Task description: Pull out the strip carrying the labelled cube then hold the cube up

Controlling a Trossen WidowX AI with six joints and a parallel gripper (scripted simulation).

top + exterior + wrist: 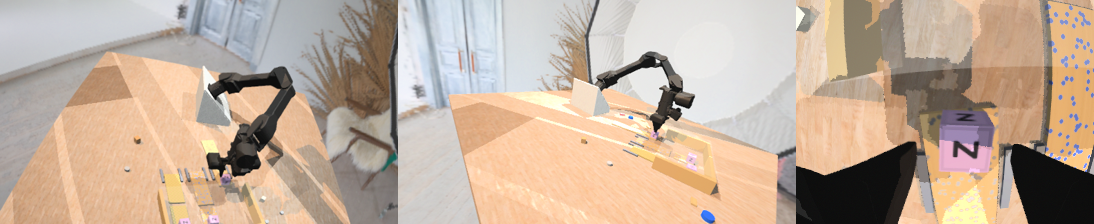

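Now: gripper tip 10 cm past the strip, 5 cm to the left of it and 4 cm above it. Also, from my gripper tip: small grey cube (4 cm ahead, 16 cm to the left, 4 cm below); grey disc (6 cm ahead, 36 cm to the right, 4 cm below); small orange cube (10 cm behind, 37 cm to the right, 3 cm below).
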